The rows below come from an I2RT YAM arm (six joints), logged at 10 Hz.
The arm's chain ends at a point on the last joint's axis. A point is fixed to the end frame.
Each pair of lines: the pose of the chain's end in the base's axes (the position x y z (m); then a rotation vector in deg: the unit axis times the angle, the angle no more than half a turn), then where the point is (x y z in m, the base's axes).
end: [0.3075, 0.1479, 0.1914, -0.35, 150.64, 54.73]
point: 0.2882 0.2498 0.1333
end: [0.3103, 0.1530, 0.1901, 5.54, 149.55, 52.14]
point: 0.2997 0.2554 0.1307
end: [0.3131, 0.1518, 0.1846, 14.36, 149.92, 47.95]
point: 0.3121 0.2531 0.1224
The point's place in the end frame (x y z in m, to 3 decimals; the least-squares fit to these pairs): 0.048 0.045 0.099
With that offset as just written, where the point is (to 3 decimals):
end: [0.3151, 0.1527, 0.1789, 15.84, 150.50, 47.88]
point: 0.314 0.254 0.117
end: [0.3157, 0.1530, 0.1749, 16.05, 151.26, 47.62]
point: 0.314 0.254 0.112
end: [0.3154, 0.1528, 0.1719, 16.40, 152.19, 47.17]
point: 0.313 0.253 0.109
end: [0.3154, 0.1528, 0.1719, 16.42, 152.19, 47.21]
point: 0.313 0.254 0.109
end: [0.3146, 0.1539, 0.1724, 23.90, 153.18, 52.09]
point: 0.314 0.259 0.117
